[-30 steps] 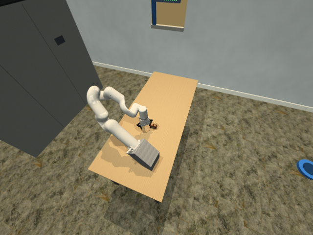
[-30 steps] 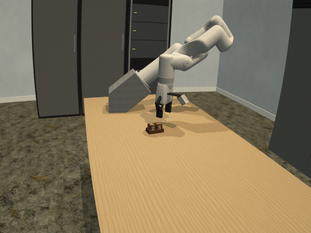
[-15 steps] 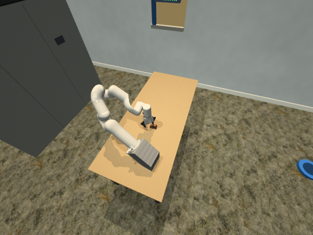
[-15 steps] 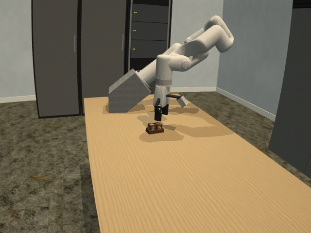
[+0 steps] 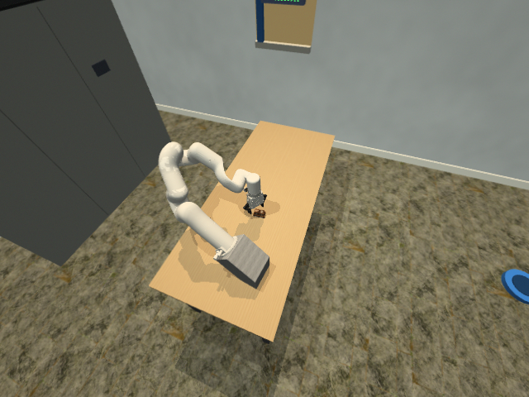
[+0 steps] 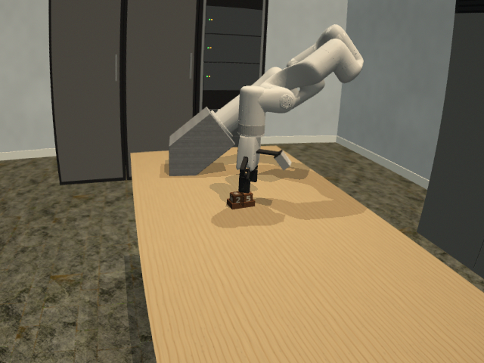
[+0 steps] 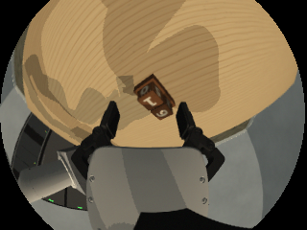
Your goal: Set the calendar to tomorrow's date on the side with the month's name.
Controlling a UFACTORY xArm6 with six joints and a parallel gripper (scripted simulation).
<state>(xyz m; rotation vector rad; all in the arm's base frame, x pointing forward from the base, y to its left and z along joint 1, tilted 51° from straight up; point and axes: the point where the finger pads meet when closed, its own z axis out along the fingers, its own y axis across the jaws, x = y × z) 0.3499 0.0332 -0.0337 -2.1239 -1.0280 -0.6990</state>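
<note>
The brown calendar tray is 60 mm below my hand and 20 mm to the right of it.
</note>
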